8 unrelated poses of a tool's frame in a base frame.
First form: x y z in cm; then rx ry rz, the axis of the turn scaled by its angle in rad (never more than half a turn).
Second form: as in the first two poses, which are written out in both.
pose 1, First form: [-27.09, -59.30, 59.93, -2.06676, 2.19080, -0.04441]
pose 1, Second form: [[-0.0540, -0.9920, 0.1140, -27.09], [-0.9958, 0.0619, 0.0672, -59.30], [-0.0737, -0.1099, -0.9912, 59.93], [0, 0, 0, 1]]
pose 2, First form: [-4.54, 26.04, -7.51, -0.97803, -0.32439, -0.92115]
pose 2, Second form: [[0.5944, 0.7896, 0.1526, -4.54], [-0.5197, 0.2323, 0.8222, 26.04], [0.6137, -0.5680, 0.5484, -7.51], [0, 0, 0, 1]]
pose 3, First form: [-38.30, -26.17, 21.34, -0.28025, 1.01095, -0.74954]
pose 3, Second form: [[0.3119, 0.4354, 0.8445, -38.30], [-0.6816, 0.7218, -0.1204, -26.17], [-0.6620, -0.5380, 0.5218, 21.34], [0, 0, 0, 1]]
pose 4, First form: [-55.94, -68.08, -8.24, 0.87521, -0.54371, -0.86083]
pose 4, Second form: [[0.5550, 0.4203, -0.7179, -55.94], [-0.8288, 0.3531, -0.4341, -68.08], [0.0711, 0.8359, 0.5443, -8.24], [0, 0, 0, 1]]
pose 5, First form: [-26.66, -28.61, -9.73, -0.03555, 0.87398, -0.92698]
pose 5, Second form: [[0.2925, 0.6821, 0.6702, -26.66], [-0.7092, 0.6249, -0.3265, -28.61], [-0.6415, -0.3798, 0.6665, -9.73], [0, 0, 0, 1]]
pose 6, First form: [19.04, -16.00, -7.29, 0.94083, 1.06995, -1.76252]
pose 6, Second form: [[-0.3581, 0.9186, -0.1673, 19.04], [-0.2754, -0.2751, -0.9211, -16.00], [-0.8921, -0.2837, 0.3515, -7.29], [0, 0, 0, 1]]
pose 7, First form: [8.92, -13.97, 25.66, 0.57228, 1.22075, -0.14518]
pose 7, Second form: [[0.3533, 0.4036, 0.8440, 8.92], [0.1944, 0.8508, -0.4882, -13.97], [-0.9151, 0.3365, 0.2221, 25.66], [0, 0, 0, 1]]
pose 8, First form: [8.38, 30.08, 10.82, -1.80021, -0.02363, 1.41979]
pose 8, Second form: [[0.3630, -0.4513, -0.8152, 8.38], [0.4781, -0.6607, 0.5786, 30.08], [-0.7998, -0.5998, -0.0241, 10.82], [0, 0, 0, 1]]
